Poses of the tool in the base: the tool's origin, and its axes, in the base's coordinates. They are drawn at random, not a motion.
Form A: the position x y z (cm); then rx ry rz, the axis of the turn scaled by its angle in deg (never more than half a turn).
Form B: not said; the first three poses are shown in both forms.
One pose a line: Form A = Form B
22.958, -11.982, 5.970, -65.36, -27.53, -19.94 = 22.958, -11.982, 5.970, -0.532, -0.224, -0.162, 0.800
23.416, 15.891, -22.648, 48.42, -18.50, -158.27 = 23.416, 15.891, -22.648, 0.289, -0.110, -0.944, 0.117
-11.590, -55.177, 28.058, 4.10, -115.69, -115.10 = -11.590, -55.177, 28.058, 0.025, -0.701, -0.698, 0.146
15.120, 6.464, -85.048, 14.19, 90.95, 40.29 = 15.120, 6.464, -85.048, 0.109, 0.696, 0.308, 0.640
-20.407, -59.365, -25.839, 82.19, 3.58, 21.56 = -20.407, -59.365, -25.839, 0.653, 0.028, 0.171, 0.737
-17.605, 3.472, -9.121, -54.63, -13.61, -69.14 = -17.605, 3.472, -9.121, -0.430, -0.107, -0.544, 0.712
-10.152, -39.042, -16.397, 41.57, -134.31, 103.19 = -10.152, -39.042, -16.397, 0.238, -0.769, 0.591, 0.049
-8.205, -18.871, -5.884, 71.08, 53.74, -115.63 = -8.205, -18.871, -5.884, 0.466, 0.352, -0.757, 0.293
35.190, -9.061, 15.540, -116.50, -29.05, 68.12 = 35.190, -9.061, 15.540, -0.788, -0.196, 0.461, 0.358
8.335, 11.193, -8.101, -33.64, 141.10, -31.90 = 8.335, 11.193, -8.101, -0.218, 0.914, -0.207, 0.271
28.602, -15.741, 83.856, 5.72, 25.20, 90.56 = 28.602, -15.741, 83.856, 0.044, 0.196, 0.704, 0.681
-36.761, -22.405, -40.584, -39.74, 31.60, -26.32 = -36.761, -22.405, -40.584, -0.333, 0.264, -0.220, 0.878
